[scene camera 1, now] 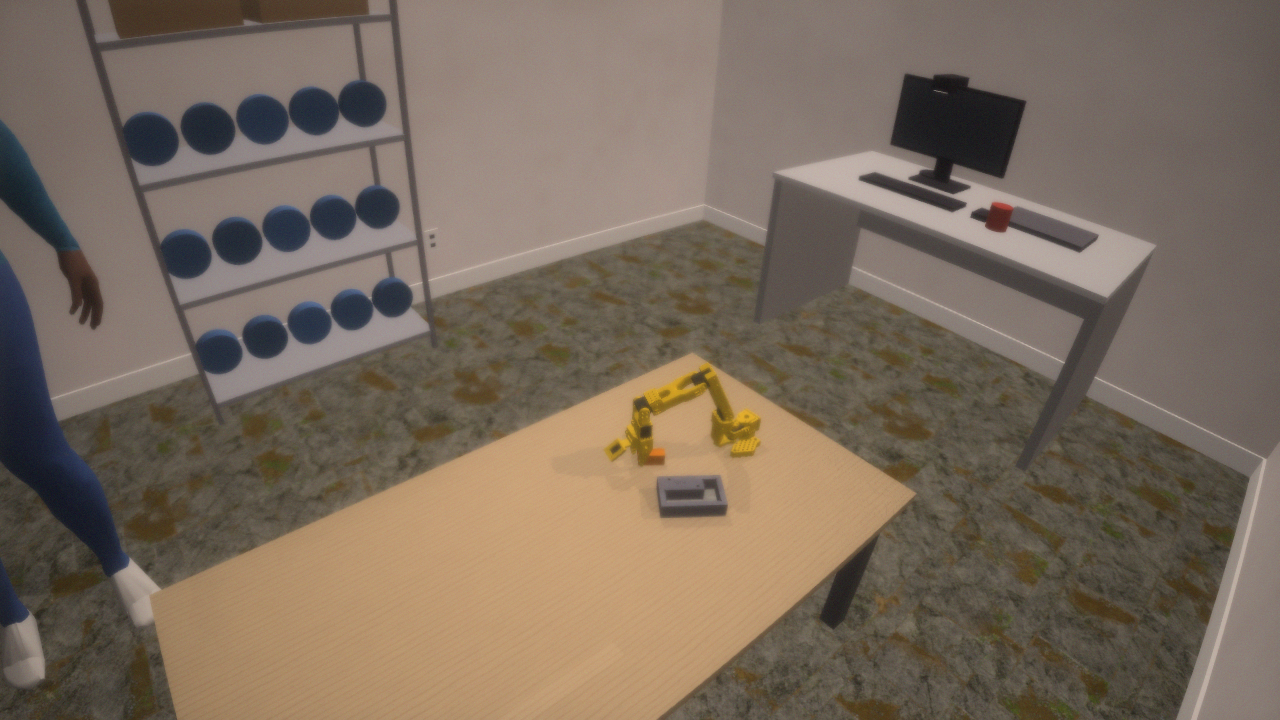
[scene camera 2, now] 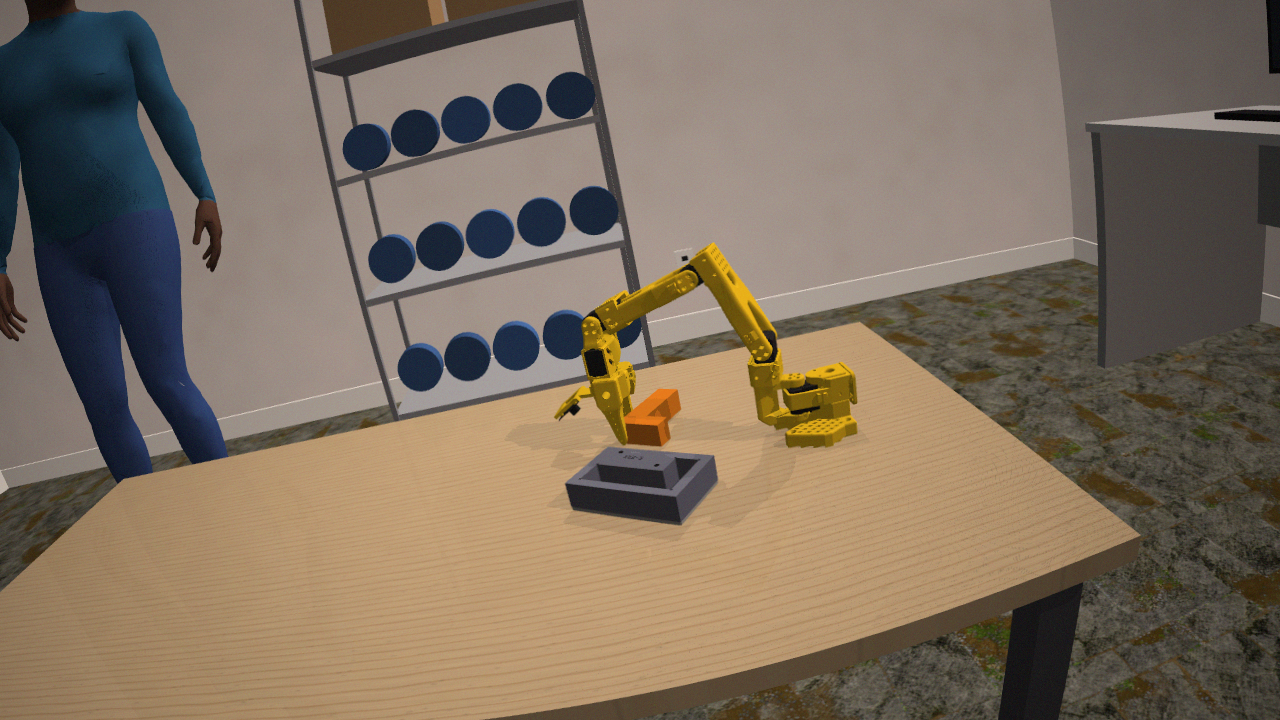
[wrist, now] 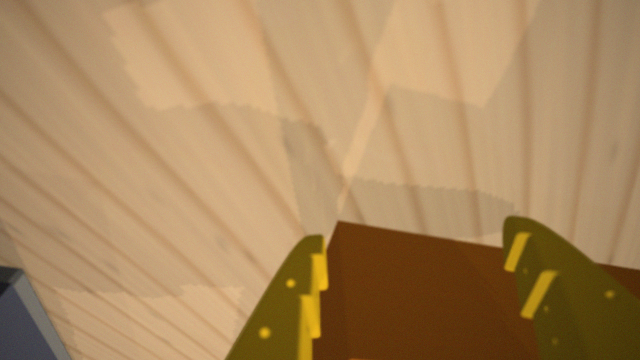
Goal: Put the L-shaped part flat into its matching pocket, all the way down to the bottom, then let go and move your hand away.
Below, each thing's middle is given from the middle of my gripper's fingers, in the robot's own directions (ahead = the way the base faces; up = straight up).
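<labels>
The orange L-shaped part [scene camera 2: 647, 424] is 40 mm below my hand and 30 mm behind it. There is also the grey pocket block [scene camera 2: 666, 487], which I find 40 mm below my hand as well, though 190 mm to the left of it.
</labels>
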